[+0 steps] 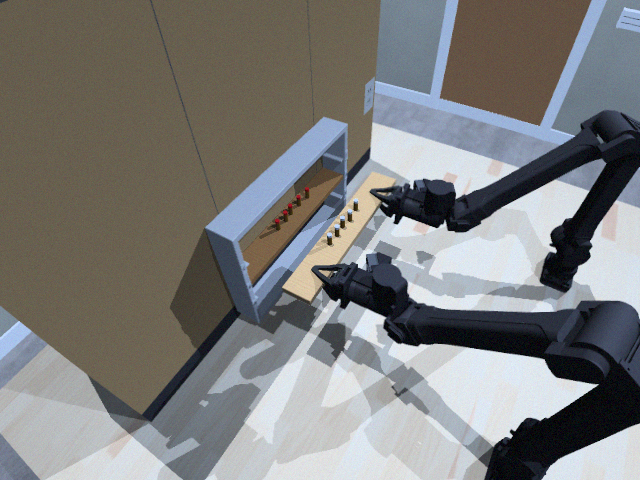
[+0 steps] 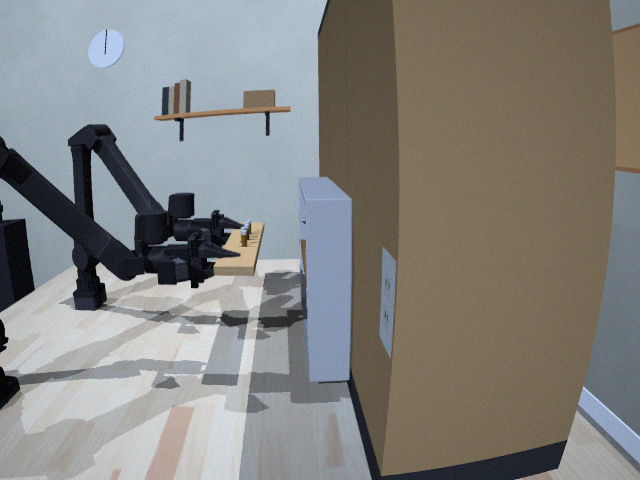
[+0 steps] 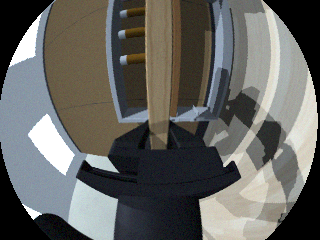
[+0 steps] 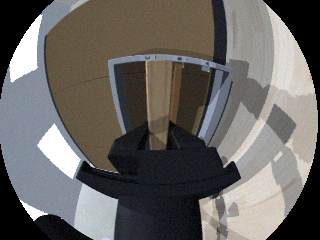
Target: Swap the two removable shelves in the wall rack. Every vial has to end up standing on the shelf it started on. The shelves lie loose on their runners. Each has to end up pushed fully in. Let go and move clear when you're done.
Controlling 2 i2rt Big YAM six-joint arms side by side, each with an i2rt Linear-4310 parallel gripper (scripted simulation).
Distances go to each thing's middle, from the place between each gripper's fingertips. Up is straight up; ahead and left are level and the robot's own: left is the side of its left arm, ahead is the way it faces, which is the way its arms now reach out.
Right now the wall rack [image 1: 224, 231] is 180 mm ahead of my right hand, 150 mm to the left of it and 50 mm below it. Also, from my right hand: brown wooden shelf [image 1: 264, 249]: 180 mm ahead, 150 mm to the left, 50 mm below; pale wooden shelf [image 1: 303, 284]: 150 mm to the left; wall outlet [image 2: 388, 263]: 400 mm to the right, 210 mm ahead, 50 mm above.
Now: left hand [image 1: 313, 270] 150 mm to the left of the pale wooden shelf. Also, from my left hand: brown wooden shelf: 180 mm ahead, 150 mm to the right, 50 mm below; wall outlet: 710 mm to the right, 210 mm ahead, 50 mm above; wall rack: 180 mm ahead, 150 mm to the right, 50 mm below.
